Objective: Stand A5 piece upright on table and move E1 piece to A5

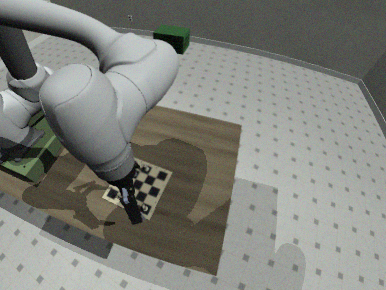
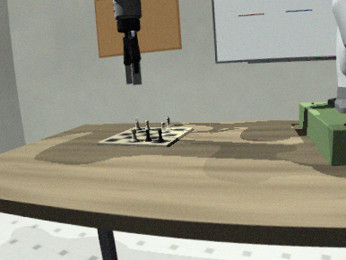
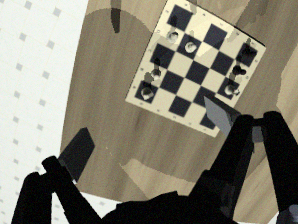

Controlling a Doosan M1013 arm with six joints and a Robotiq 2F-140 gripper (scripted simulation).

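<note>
Now: hand 16 cm above the small chessboard, 8 cm to the right of it and 7 cm past it.
</note>
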